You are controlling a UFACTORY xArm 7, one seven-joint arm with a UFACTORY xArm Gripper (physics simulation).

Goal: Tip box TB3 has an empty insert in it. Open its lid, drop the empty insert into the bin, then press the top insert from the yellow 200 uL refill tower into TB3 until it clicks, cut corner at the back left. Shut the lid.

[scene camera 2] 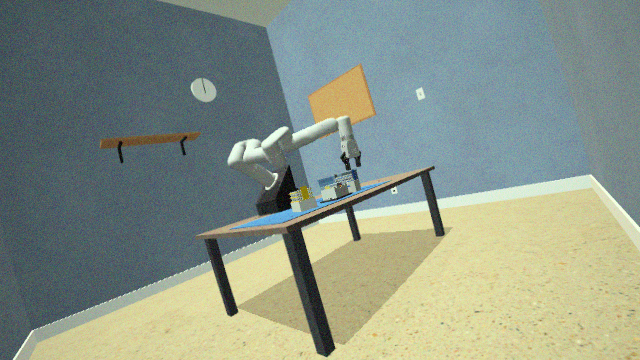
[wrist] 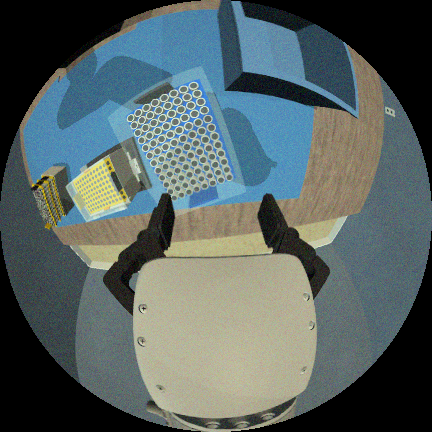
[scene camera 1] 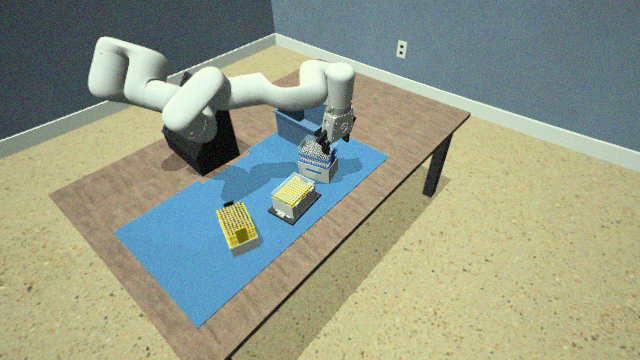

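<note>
The lidded tip box (scene camera 1: 293,196) (scene camera 2: 334,193) (wrist: 101,189), taken as TB3, stands on a dark base; its label is unreadable. Its clear lid looks shut over a yellow insert. The yellow refill tower (scene camera 1: 237,224) (scene camera 2: 303,201) (wrist: 48,201) stands to its left in scene camera 1, with stacked inserts showing. The blue bin (scene camera 1: 289,127) (wrist: 230,47) is at the back, beyond the blue-marked tower. My gripper (scene camera 1: 335,142) (scene camera 2: 353,166) (wrist: 217,203) is open and empty, pointing down above the blue-marked tower's area, away from TB3 and the yellow tower.
A blue-marked tower (scene camera 1: 316,167) (scene camera 2: 354,185) (wrist: 182,135) with a clear cover and white-rimmed tubes or tips stands between TB3 and the bin. The blue mat (scene camera 1: 165,260) lies under the boxes on the wooden table (scene camera 1: 400,115).
</note>
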